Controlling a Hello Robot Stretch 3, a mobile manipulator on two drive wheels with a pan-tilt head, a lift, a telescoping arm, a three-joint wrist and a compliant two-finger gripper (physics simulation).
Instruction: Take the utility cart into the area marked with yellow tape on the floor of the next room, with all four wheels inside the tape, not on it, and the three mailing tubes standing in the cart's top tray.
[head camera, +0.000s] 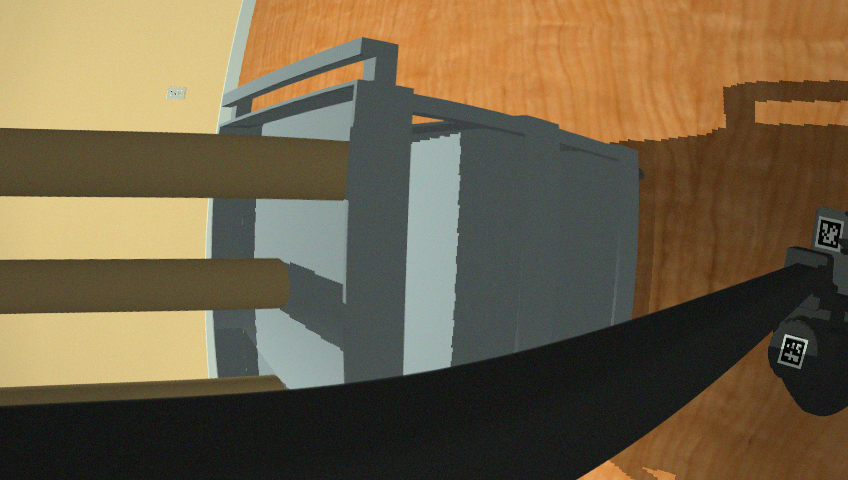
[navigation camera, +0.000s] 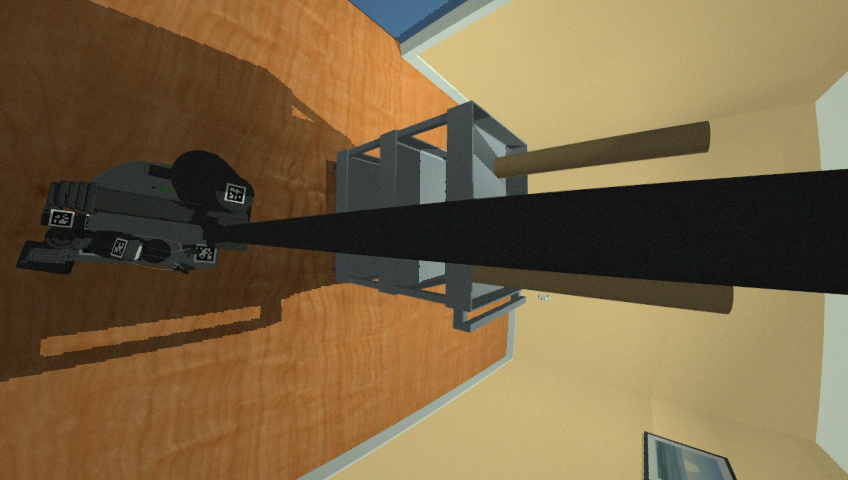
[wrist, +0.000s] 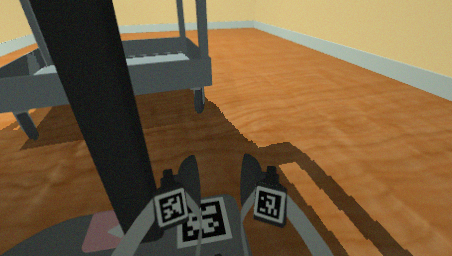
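Seen in the pictures: gripper, fingertip midpoint: (head camera: 842, 226) (navigation camera: 197, 260); robot's base, link origin: (navigation camera: 155, 248).
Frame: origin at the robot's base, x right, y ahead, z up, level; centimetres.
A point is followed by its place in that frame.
Note:
The grey utility cart (head camera: 377, 237) {x -62.9, y -10.4, z 82.0 cm} (navigation camera: 459, 285) {x -64.4, y 1.2, z 82.5 cm} (wrist: 170, 75) stands in front of the robot base, apart from it. Its handle (head camera: 297, 68) {x -81.6, y 11.1, z 86.4 cm} is at one end of the top tray. Three brown mailing tubes (head camera: 178, 164) {x -71.6, y -3.3, z 107.2 cm} (head camera: 142, 285) {x -87.1, y -22.1, z 107.6 cm} (head camera: 178, 389) {x -88.8, y -40.6, z 101.1 cm} stand in the top tray in the head view; one is partly covered by the mast. Two tubes (navigation camera: 601, 148) {x -86.7, y -43.6, z 115.4 cm} (navigation camera: 684, 297) {x -71.8, y -2.1, z 132.9 cm} show in the navigation view. Two cart wheels (wrist: 199, 100) (wrist: 27, 125) show in the wrist view. My gripper (wrist: 220, 171) {x -9.9, y 1.6, z 26.2 cm} is open and empty, above the base and apart from the cart. Yellow tape does not show.
The black mast (head camera: 357, 434) {x -12.7, y -4.8, z 122.4 cm} (navigation camera: 535, 231) {x -11.6, y -6.6, z 120.3 cm} (wrist: 95, 100) crosses the views. A yellow wall (head camera: 107, 226) {x -305.5, y -49.2, z 75.9 cm} (navigation camera: 535, 410) {x -219.9, y 105.4, z 65.1 cm} (wrist: 360, 25) with a pale baseboard (wrist: 350, 55) stands behind the cart. A blue surface (navigation camera: 404, 17) {x -83.9, y -148.6, z 17.5 cm} shows at the top of the navigation view. Shadows lie on the wooden floor (navigation camera: 178, 416) {x -11.8, y 62.1, z 0.0 cm}.

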